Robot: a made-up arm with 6 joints. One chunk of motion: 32 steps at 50 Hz.
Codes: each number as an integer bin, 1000 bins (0 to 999) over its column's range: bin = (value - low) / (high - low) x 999, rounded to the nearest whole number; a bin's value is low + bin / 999 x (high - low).
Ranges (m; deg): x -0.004..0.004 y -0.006..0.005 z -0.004..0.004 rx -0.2..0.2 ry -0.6..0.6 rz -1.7..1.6
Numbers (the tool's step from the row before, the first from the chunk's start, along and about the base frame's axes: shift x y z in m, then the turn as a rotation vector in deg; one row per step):
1: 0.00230 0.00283 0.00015 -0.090 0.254 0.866
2: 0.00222 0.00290 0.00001 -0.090 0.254 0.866
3: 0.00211 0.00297 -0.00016 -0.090 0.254 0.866
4: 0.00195 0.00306 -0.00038 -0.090 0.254 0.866
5: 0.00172 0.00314 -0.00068 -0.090 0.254 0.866
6: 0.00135 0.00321 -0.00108 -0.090 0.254 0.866
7: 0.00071 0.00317 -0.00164 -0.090 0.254 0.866
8: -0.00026 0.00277 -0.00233 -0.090 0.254 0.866
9: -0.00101 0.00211 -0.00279 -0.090 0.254 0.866
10: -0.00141 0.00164 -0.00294 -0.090 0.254 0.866
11: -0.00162 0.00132 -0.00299 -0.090 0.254 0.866
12: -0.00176 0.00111 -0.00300 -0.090 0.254 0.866
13: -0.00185 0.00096 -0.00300 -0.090 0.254 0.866
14: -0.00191 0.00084 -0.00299 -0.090 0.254 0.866
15: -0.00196 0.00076 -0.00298 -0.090 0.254 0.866
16: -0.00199 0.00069 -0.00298 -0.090 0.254 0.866
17: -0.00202 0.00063 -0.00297 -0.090 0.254 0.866
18: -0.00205 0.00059 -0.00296 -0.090 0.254 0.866
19: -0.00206 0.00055 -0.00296 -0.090 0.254 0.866
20: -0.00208 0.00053 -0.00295 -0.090 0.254 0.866
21: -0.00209 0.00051 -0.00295 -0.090 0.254 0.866
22: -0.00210 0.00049 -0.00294 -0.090 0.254 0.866
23: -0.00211 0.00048 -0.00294 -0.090 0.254 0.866
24: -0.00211 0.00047 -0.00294 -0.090 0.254 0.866
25: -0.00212 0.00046 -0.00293 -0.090 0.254 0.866
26: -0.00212 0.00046 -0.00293 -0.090 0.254 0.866
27: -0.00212 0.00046 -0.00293 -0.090 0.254 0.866
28: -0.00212 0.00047 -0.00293 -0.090 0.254 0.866
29: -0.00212 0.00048 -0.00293 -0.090 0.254 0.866
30: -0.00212 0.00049 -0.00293 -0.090 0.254 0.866
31: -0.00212 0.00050 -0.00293 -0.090 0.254 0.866
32: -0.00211 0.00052 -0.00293 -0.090 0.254 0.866
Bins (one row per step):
1: 787 802 518 275 711 777
2: 777 808 501 275 711 777
3: 763 815 480 275 711 777
4: 743 823 452 275 711 777
5: 714 830 415 275 711 777
6: 668 836 365 275 711 777
7: 588 833 295 275 711 777
8: 467 796 209 275 711 777
9: 373 737 151 275 711 777
10: 323 694 132 275 711 777
11: 297 665 126 275 711 777
12: 280 646 125 275 711 777
13: 268 632 125 275 711 777
14: 261 621 126 275 711 777
15: 255 614 127 275 711 777
16: 251 608 127 275 711 777
17: 247 602 129 275 711 777
18: 244 598 130 275 711 777
19: 242 595 130 275 711 777
20: 240 593 131 275 711 777
21: 239 591 131 275 711 777
22: 237 589 132 275 711 777
23: 236 589 132 275 711 777
24: 236 588 132 275 711 777
25: 235 587 134 275 711 777
26: 235 587 134 275 711 777
27: 235 587 134 275 711 777
28: 235 588 134 275 711 777
29: 235 589 134 275 711 777
30: 235 589 134 275 711 777
31: 235 590 134 275 711 777
32: 236 592 134 275 711 777

